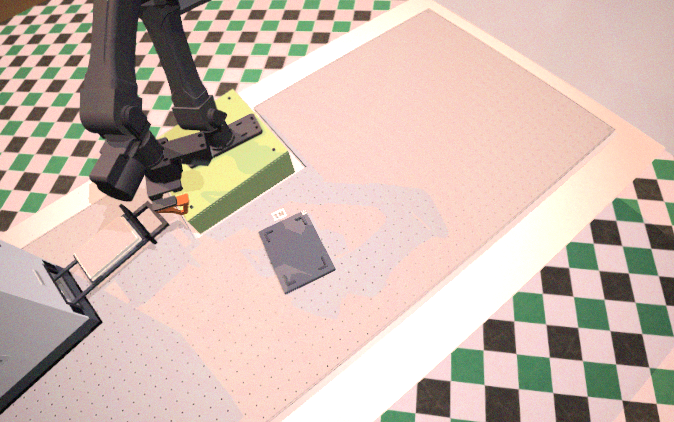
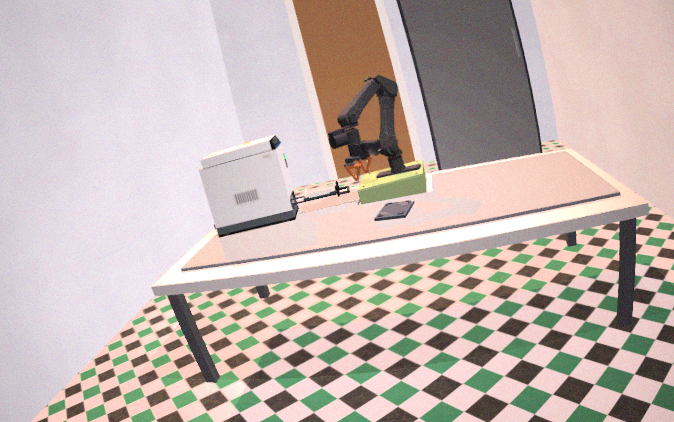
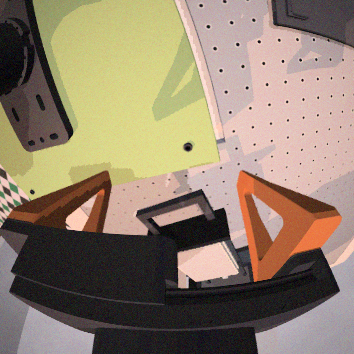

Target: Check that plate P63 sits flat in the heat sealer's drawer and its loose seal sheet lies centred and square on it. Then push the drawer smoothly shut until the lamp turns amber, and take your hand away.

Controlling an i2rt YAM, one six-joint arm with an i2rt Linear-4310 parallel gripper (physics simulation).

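Places are measured from the arm's base along level axes (x ahead, y left, z up), in centimetres.
Where they show: gripper, between the fingertips: [image 1: 181, 195] [image 2: 361, 177] [image 3: 173, 177]; arm's base, origin of its link: [image 1: 223, 141] [image 2: 399, 171] [image 3: 14, 53].
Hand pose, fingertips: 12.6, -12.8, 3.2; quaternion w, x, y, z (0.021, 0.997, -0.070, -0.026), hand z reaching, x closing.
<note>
Things, the pixels of their centre, and the offset from my fingertips, as dx, dy, dz. "spot": a spot on its surface instead.
- lamp, middle of its body: [image 2: 284, 156] -0.7, -33.2, +14.7
- dark square fixture, middle of its body: [image 1: 295, 249] [image 2: 394, 209] +19.9, +17.1, -9.4
- small N1 label, a spot on its surface: [image 1: 279, 214] spot: +9.3, +17.4, -10.2
The heat sealer [image 1: 35, 320] [image 2: 250, 190] is a pale box with a dark base. Its drawer [image 1: 137, 223] [image 2: 339, 189] [image 3: 197, 231] stands pulled out, with its dark front panel and handle frame facing the arm's base. A pale, flat plate [image 1: 107, 247] [image 2: 320, 192] [image 3: 207, 261] lies in it and looks level; no P63 mark is readable, and I cannot tell the seal sheet from the plate. The lamp [image 2: 285, 156] shows green. My gripper [image 1: 181, 205] [image 2: 360, 176] [image 3: 173, 177] is open and empty, above and beside the drawer's handle end, touching neither drawer nor handle.
The yellow-green base block [image 1: 245, 165] [image 2: 392, 188] [image 3: 130, 75] stands beside the handle end. A dark square fixture [image 1: 297, 252] [image 2: 395, 210] [image 3: 320, 17] lies on the perforated mat, with a small N1 label [image 1: 279, 214] at its edge.
</note>
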